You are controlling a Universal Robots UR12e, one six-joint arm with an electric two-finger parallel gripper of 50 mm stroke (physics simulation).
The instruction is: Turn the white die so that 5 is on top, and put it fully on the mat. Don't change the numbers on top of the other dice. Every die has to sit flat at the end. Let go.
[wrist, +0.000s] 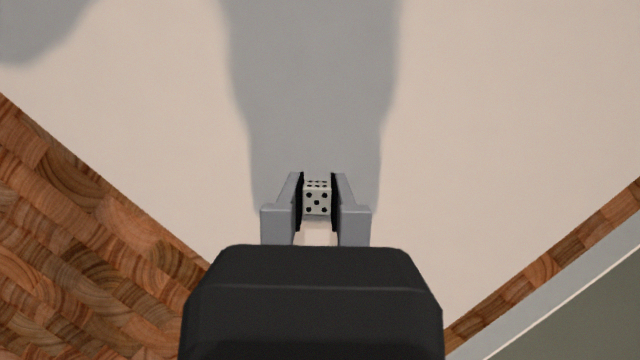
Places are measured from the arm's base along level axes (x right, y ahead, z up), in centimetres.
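Where they show: gripper, fingertip midpoint: (317,190).
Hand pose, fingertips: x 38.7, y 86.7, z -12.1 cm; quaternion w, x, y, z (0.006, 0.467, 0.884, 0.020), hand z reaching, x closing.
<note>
After its pixels a point has its place.
The white die (316,198) {x 38.7, y 86.7, z -10.5 cm} is between the black finger pads in the wrist view, below the middle. Its face with five black pips is turned up toward the camera, and a face with six pips shows narrowly on its far side. My gripper (317,190) {x 38.7, y 86.7, z -12.1 cm} is shut on it, with one pad against each side. The die looks level, at or close above the pale surface; the contact below it is hidden. I cannot tell whether this pale surface is the mat. The other dice do not show.
A large pale sheet (480,120) lies under the gripper, with the gripper's grey shadow on it. Wood-block table top (95,240) shows at the lower left, and a narrow wood strip at the lower right. Beyond that strip are a light grey table edge (565,275) and a dark green-grey area.
</note>
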